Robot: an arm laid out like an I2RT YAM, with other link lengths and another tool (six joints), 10 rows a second.
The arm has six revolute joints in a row. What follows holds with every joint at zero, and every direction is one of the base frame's.
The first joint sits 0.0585 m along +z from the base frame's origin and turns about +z.
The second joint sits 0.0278 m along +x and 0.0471 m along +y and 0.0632 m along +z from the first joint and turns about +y.
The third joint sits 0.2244 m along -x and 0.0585 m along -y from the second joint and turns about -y.
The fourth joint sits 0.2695 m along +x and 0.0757 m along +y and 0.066 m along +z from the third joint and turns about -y.
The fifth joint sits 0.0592 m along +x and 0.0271 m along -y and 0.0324 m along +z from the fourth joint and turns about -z.
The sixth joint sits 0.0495 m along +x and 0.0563 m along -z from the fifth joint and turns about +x.
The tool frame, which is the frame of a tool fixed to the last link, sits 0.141 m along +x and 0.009 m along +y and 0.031 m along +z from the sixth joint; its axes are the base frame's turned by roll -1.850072, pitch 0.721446 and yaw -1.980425 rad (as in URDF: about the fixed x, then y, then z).
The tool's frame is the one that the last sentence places.
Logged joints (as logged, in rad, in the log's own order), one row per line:
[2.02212 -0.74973 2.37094 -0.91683 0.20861 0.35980]
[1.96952 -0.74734 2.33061 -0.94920 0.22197 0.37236]
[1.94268 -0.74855 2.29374 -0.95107 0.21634 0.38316]
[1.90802 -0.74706 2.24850 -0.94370 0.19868 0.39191]
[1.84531 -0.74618 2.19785 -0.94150 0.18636 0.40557]
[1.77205 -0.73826 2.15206 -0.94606 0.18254 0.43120]
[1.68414 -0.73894 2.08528 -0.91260 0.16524 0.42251]
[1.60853 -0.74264 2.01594 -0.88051 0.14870 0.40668]
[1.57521 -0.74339 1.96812 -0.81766 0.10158 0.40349]
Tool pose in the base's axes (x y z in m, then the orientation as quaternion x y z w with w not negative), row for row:
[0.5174 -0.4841 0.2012 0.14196 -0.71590 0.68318 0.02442]
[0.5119 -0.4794 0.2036 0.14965 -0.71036 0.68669 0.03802]
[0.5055 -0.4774 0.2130 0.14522 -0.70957 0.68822 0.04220]
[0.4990 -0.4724 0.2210 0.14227 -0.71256 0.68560 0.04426]
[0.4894 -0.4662 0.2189 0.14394 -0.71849 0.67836 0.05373]
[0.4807 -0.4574 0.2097 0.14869 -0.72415 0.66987 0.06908]
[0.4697 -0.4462 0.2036 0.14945 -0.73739 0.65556 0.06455]
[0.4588 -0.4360 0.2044 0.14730 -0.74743 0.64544 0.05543]
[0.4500 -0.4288 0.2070 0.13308 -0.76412 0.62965 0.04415]
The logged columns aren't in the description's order. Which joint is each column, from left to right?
Columns, left to right: joint 3, joint 1, joint 2, joint 6, joint 4, joint 5.
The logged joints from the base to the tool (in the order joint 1, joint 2, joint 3, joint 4, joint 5, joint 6), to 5 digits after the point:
[-0.74973 2.37094 2.02212 0.20861 0.35980 -0.91683]
[-0.74734 2.33061 1.96952 0.22197 0.37236 -0.94920]
[-0.74855 2.29374 1.94268 0.21634 0.38316 -0.95107]
[-0.74706 2.24850 1.90802 0.19868 0.39191 -0.94370]
[-0.74618 2.19785 1.84531 0.18636 0.40557 -0.94150]
[-0.73826 2.15206 1.77205 0.18254 0.43120 -0.94606]
[-0.73894 2.08528 1.68414 0.16524 0.42251 -0.91260]
[-0.74264 2.01594 1.60853 0.14870 0.40668 -0.88051]
[-0.74339 1.96812 1.57521 0.10158 0.40349 -0.81766]

